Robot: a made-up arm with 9 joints. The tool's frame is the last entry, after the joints.
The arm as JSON. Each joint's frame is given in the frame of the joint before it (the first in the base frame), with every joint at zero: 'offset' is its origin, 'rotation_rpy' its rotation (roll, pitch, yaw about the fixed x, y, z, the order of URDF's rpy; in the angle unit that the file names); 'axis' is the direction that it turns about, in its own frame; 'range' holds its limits. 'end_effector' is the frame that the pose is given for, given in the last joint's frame.
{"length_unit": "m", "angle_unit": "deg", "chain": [
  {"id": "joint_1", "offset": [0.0, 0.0, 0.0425], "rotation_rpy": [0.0, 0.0, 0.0], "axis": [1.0, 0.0, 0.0], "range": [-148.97, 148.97]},
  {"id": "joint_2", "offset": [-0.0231, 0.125, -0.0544], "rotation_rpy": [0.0, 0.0, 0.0], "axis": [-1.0, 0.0, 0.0], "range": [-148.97, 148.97]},
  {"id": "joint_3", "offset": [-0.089, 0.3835, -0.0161], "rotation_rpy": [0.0, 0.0, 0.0], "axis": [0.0, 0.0, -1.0], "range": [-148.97, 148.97]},
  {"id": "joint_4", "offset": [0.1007, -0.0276, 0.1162], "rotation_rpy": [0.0, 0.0, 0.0], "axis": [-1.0, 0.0, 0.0], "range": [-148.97, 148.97]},
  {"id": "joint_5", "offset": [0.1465, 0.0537, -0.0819], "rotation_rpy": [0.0, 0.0, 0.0], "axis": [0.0, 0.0, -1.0], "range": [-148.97, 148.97]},
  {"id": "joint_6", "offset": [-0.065, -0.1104, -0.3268], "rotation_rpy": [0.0, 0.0, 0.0], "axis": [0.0, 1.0, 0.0], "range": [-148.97, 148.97]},
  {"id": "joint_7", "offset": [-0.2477, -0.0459, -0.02], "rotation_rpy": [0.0, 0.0, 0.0], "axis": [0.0, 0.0, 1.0], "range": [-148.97, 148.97]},
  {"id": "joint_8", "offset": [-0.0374, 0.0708, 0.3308], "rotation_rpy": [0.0, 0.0, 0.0], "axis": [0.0, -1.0, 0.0], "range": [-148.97, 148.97]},
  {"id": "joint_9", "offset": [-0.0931, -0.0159, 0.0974], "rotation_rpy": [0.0, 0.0, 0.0], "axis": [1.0, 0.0, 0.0], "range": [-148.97, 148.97]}
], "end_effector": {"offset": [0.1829, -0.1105, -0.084], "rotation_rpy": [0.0, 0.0, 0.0]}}
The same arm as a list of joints. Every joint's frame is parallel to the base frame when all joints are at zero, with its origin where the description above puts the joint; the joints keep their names.
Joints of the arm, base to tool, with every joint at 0 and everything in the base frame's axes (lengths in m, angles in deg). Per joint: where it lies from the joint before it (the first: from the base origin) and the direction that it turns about. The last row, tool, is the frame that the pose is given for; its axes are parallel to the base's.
joint_1: axis +x offset 0 0 0.0425
joint_2: axis -x offset -0.0231 0.125 -0.0544
joint_3: axis -z offset -0.089 0.3835 -0.0161
joint_4: axis -x offset 0.1007 -0.0276 0.1162
joint_5: axis -z offset 0.1465 0.0537 -0.0819
joint_6: axis +y offset -0.065 -0.1104 -0.3268
joint_7: axis +z offset -0.2477 -0.0459 -0.02
joint_8: axis -y offset -0.0374 0.0708 0.3308
joint_9: axis +x offset -0.0931 -0.0159 0.0974
tool: offset 0.1829 -0.1105 -0.084
Joint limits (deg, base to tool): -148.97..148.97 -148.97..148.97 -148.97..148.97 -148.97..148.97 -148.97..148.97 -148.97..148.97 -148.97..148.97 -148.97..148.97 -148.97..148.97

